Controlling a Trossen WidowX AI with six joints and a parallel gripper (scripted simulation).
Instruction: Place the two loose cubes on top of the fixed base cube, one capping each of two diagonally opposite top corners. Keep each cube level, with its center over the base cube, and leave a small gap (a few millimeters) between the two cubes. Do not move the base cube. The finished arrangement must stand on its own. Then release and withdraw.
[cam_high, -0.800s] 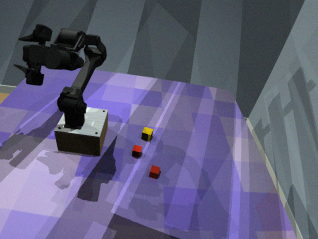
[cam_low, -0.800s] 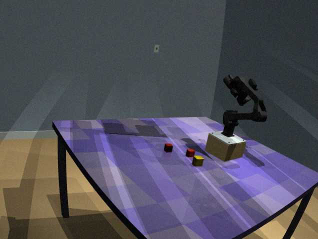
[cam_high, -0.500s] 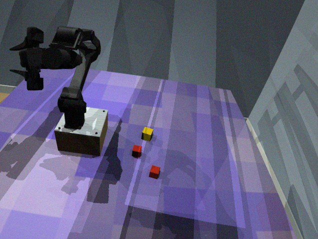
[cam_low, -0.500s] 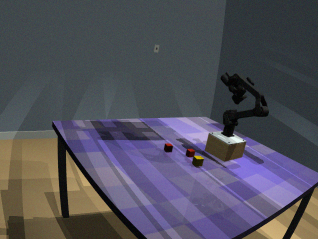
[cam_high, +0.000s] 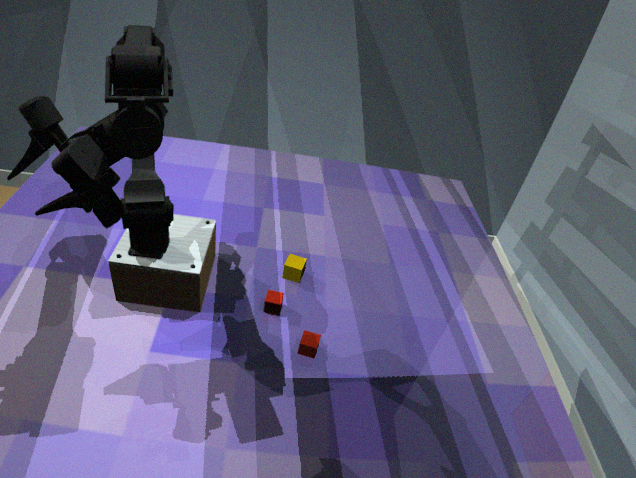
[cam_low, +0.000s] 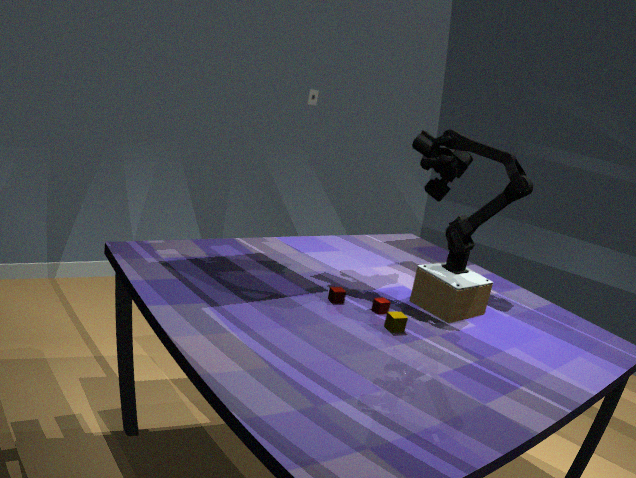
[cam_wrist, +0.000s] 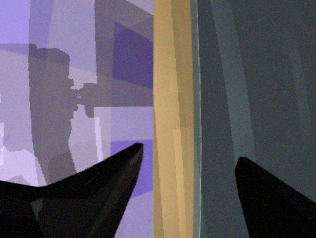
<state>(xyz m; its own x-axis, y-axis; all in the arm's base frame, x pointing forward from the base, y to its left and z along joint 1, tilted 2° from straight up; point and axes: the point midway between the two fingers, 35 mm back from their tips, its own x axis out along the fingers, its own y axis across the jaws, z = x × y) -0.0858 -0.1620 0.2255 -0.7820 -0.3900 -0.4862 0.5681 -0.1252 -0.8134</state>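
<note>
My gripper tip is now 40 cm short of the yellow cube, 25 cm to the right of it and 30 cm above it.
</note>
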